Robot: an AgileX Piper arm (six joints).
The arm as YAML. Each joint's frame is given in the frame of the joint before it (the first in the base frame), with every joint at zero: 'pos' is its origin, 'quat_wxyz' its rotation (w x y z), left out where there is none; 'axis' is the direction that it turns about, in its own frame. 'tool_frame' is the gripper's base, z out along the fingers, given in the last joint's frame.
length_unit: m
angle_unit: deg
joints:
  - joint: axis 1
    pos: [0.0, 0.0, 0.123]
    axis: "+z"
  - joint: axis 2
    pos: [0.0, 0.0, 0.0]
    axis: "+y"
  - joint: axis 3
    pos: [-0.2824, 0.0, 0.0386]
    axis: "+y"
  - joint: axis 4
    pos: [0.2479, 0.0, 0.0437]
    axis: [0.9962, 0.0, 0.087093]
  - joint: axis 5
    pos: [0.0, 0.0, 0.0]
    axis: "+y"
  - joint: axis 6
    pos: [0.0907, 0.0, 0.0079]
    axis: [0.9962, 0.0, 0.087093]
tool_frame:
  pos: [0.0, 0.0, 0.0]
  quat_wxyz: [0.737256, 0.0, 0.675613, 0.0]
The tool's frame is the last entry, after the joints.
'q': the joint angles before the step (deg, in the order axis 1, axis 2, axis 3, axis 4, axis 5, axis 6). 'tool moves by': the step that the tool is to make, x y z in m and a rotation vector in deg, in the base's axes. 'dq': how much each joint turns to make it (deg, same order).
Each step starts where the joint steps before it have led.
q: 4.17, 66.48, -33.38, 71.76, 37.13, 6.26
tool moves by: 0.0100, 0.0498, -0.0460, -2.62, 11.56, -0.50
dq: 15.96, 11.42, 0.01, 1.15, -12.89, 9.12
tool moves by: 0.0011, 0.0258, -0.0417, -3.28, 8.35, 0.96
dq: 6.41, 9.89, -0.18, 3.36, -3.74, 0.70
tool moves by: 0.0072, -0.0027, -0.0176, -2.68, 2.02, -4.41
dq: 0.00, 3.87, 0.00, 2.48, -4.02, 0.02
